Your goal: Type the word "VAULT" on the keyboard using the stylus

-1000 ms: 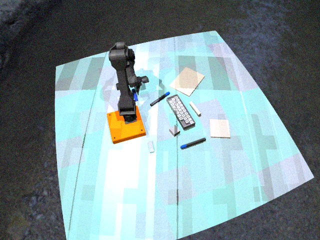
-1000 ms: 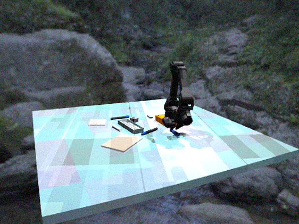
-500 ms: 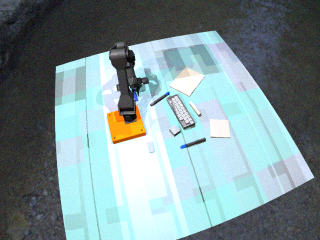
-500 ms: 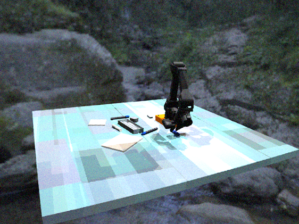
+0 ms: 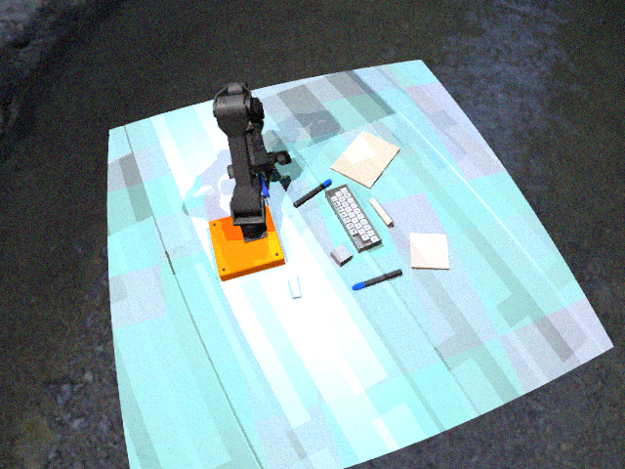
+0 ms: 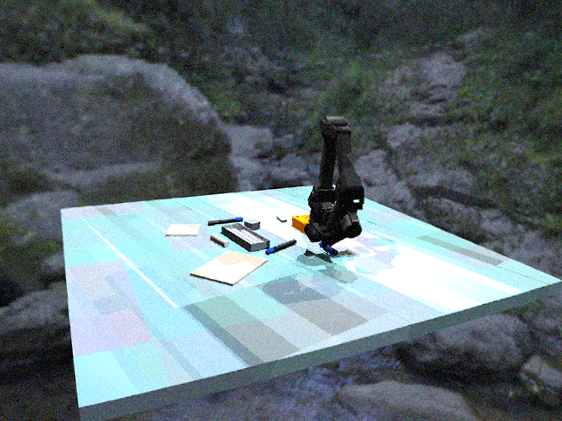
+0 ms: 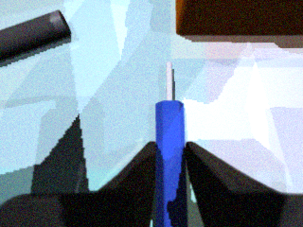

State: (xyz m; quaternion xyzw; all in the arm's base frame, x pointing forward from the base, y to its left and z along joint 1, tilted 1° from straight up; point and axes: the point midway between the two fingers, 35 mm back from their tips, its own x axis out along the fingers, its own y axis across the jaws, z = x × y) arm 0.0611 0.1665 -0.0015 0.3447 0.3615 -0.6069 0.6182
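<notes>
The white cylinder lies 300 mm ahead of my gripper tip and 180 mm to the right of it. Round my gripper tip: grey bar (330 mm to the right); grey cube (150 mm ahead, 280 mm to the right, 10 mm above); stylus (10 mm to the right).
</notes>
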